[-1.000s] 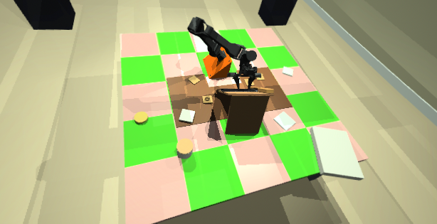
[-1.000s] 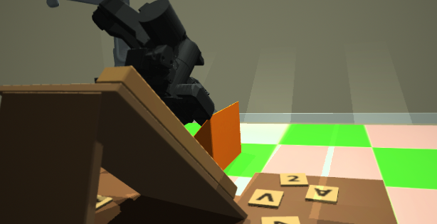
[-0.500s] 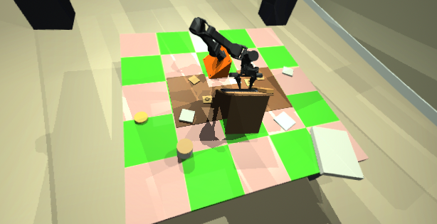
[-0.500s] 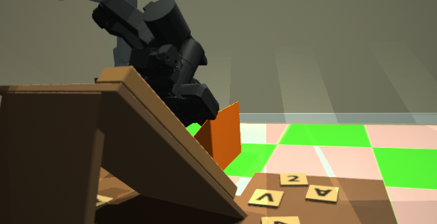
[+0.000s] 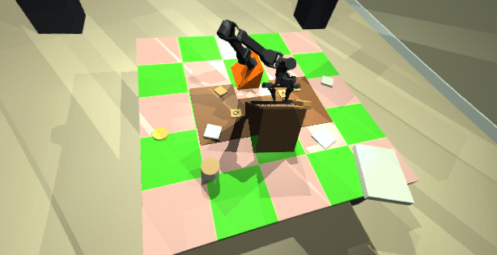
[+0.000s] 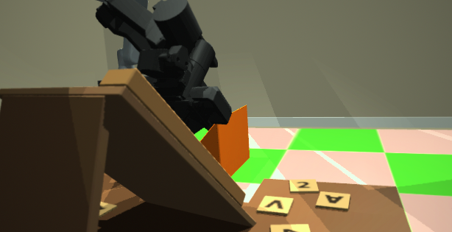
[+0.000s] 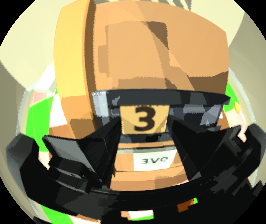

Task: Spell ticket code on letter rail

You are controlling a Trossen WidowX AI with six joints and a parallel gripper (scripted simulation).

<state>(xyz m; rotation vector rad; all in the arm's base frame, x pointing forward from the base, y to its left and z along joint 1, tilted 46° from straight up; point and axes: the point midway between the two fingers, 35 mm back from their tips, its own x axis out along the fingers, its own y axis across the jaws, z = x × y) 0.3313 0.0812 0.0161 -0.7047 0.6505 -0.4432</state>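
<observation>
Right now the tan tile is right at my gripper tip. From my gripper tip the other things lie so: ticket 70 mm behind, 20 mm to the right, 80 mm below; then white slab 400 mm ahead, 430 mm to the left, 140 mm below.
</observation>
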